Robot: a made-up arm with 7 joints. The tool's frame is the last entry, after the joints.
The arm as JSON. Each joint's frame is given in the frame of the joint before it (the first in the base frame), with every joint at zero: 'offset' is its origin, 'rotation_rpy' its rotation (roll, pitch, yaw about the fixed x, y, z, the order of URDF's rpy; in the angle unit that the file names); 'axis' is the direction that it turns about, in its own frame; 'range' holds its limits. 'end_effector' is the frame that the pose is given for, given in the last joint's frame.
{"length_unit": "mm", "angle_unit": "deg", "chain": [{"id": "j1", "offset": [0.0, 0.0, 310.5], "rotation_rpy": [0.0, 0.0, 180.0], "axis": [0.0, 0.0, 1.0], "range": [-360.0, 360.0]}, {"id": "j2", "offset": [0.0, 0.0, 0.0], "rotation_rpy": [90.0, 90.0, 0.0], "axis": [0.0, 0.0, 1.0], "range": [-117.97, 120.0]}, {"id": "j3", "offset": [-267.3, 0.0, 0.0], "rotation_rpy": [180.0, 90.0, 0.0], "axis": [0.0, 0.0, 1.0], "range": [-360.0, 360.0]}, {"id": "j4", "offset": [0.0, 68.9, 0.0], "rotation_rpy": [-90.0, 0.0, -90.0], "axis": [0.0, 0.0, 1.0], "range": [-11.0, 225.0]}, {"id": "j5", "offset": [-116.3, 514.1, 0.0], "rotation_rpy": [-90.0, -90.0, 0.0], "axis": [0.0, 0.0, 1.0], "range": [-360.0, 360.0]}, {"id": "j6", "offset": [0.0, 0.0, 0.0], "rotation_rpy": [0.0, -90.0, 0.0], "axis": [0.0, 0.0, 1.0], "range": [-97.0, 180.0]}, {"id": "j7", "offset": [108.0, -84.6, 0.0], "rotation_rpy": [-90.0, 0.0, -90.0], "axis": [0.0, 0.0, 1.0], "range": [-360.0, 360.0]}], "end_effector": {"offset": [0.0, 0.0, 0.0], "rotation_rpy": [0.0, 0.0, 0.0]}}
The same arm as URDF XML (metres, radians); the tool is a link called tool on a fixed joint. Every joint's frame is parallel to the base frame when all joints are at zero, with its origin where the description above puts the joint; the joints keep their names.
<robot name="arm">
<link name="base_link"/>
<link name="link1"/>
<link name="link2"/>
<link name="link3"/>
<link name="link4"/>
<link name="link5"/>
<link name="link6"/>
<link name="link7"/>
<link name="tool"/>
<joint name="j1" type="revolute"><parent link="base_link"/><child link="link1"/><origin xyz="0.0000 0.0000 0.3105" rpy="0.0000 0.0000 0.0000"/><axis xyz="0 0 1"/><limit lower="-6.2832" upper="6.2832"/></joint>
<joint name="j2" type="revolute"><parent link="link1"/><child link="link2"/><origin xyz="0.0000 0.0000 0.0000" rpy="0.0000 0.0000 0.0000"/><axis xyz="0 1 0"/><limit lower="-2.0590" upper="2.0944"/></joint>
<joint name="j3" type="revolute"><parent link="link2"/><child link="link3"/><origin xyz="0.0000 0.0000 0.2673" rpy="0.0000 0.0000 0.0000"/><axis xyz="0 0 1"/><limit lower="-6.2832" upper="6.2832"/></joint>
<joint name="j4" type="revolute"><parent link="link3"/><child link="link4"/><origin xyz="0.0689 0.0000 0.0000" rpy="0.0000 0.0000 0.0000"/><axis xyz="0 -1 0"/><limit lower="-0.1920" upper="3.9270"/></joint>
<joint name="j5" type="revolute"><parent link="link4"/><child link="link5"/><origin xyz="0.1163 0.0000 -0.5141" rpy="0.0000 0.0000 0.0000"/><axis xyz="0 0 -1"/><limit lower="-6.2832" upper="6.2832"/></joint>
<joint name="j6" type="revolute"><parent link="link5"/><child link="link6"/><origin xyz="0.0000 0.0000 0.0000" rpy="0.0000 0.0000 0.0000"/><axis xyz="0 1 0"/><limit lower="-1.6930" upper="3.1416"/></joint>
<joint name="j7" type="revolute"><parent link="link6"/><child link="link7"/><origin xyz="0.0846 0.0000 -0.1080" rpy="0.0000 0.0000 0.0000"/><axis xyz="0 0 -1"/><limit lower="-6.2832" upper="6.2832"/></joint>
<joint name="tool_joint" type="fixed"><parent link="link7"/><child link="tool"/><origin xyz="0.0000 0.0000 0.0000" rpy="3.1416 0.0000 0.0000"/></joint>
</robot>

